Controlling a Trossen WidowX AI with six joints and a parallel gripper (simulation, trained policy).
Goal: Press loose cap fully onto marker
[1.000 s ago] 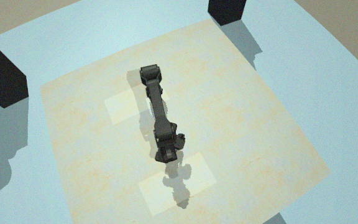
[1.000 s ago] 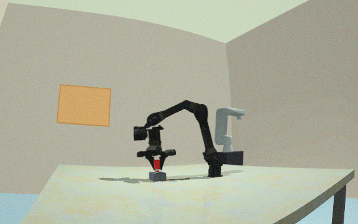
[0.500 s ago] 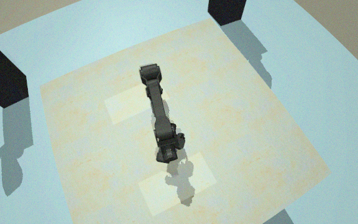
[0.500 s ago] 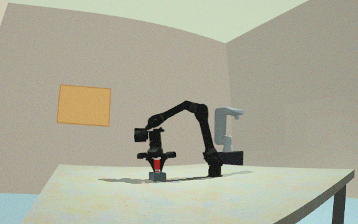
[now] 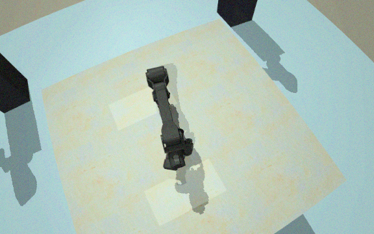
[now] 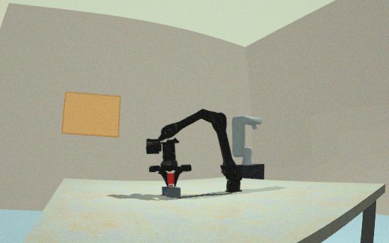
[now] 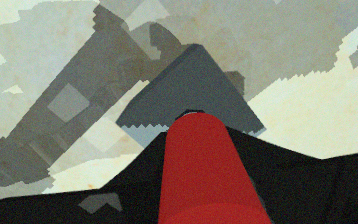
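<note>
My gripper tip is 3 cm below the white marker. Round my gripper tip: red cap: 4 cm above; grey holder block: 2 cm below.
</note>
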